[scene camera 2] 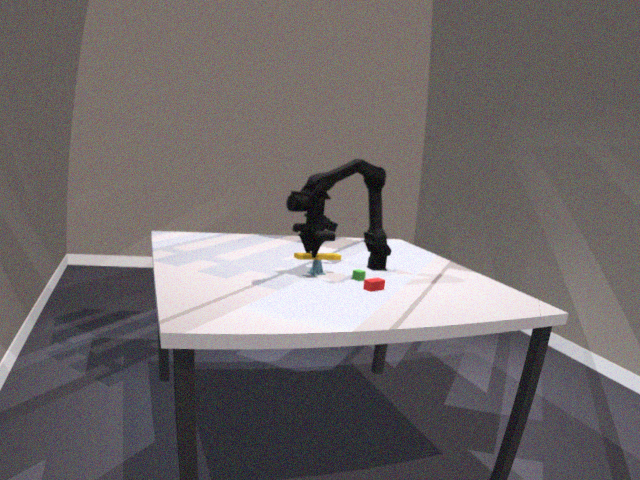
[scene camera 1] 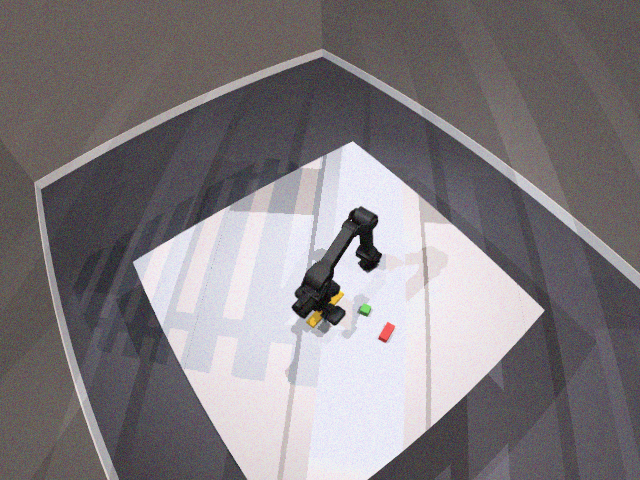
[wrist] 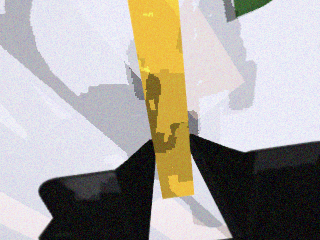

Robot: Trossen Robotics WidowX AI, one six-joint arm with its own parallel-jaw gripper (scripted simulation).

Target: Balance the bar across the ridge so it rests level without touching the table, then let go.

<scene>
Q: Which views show the gripper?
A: Scene camera 2, scene camera 1 and the wrist view: all of them.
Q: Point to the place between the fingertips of the gripper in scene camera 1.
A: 320, 313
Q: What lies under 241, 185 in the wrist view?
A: The gripper.
</scene>
